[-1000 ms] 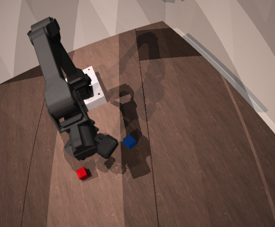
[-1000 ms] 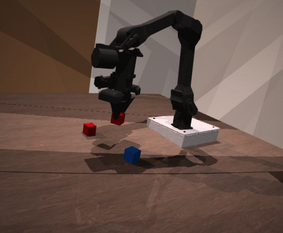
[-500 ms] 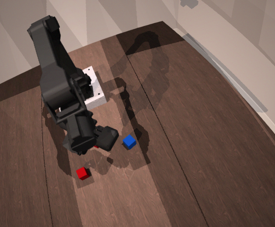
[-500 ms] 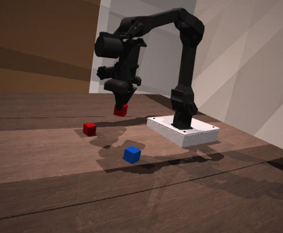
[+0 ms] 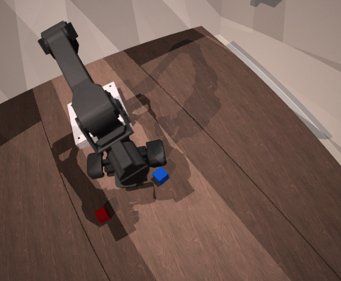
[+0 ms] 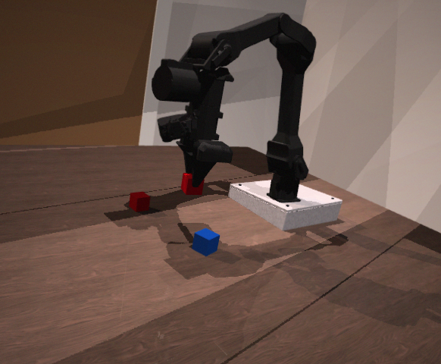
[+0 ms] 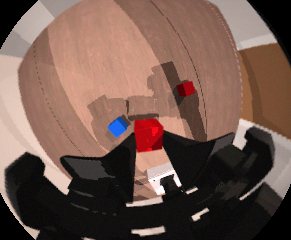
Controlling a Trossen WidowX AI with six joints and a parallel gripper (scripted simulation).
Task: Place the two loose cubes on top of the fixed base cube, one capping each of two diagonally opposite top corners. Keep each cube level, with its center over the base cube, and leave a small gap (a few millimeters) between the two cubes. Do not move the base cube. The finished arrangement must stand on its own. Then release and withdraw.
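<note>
My gripper tip is now 90 mm above the blue base cube, 70 mm to the right of it and 20 mm past it. Also, from my gripper tip: red cube right at my gripper tip.
</note>
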